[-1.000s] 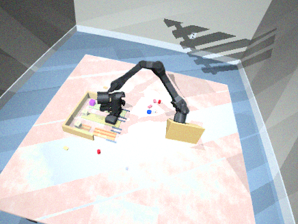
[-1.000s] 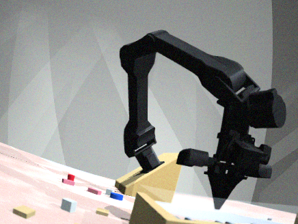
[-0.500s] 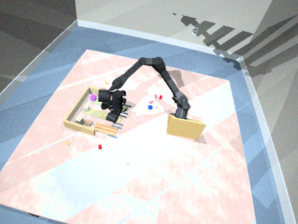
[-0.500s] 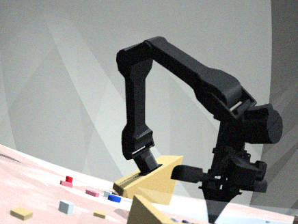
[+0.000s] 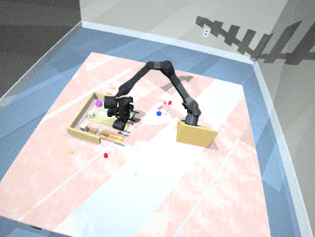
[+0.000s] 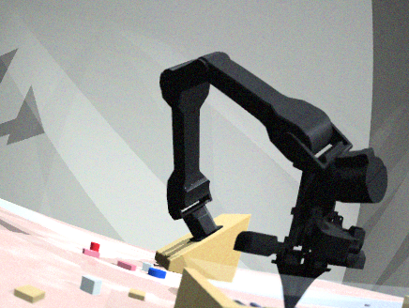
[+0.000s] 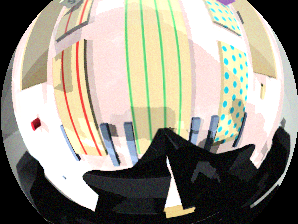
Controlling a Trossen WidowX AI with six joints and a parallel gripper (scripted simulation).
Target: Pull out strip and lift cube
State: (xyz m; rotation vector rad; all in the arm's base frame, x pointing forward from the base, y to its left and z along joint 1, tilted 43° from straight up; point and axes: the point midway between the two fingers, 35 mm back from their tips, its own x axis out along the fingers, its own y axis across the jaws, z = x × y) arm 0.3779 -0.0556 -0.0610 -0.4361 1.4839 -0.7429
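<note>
The green-striped strip is 90 mm ahead of my gripper tip and 20 mm to the right of it. Round my gripper tip: dotted strip: 100 mm to the right, 10 mm ahead; orange-striped strip: 90 mm to the left, 50 mm ahead; blue puck: 200 mm behind, 140 mm to the right.
</note>
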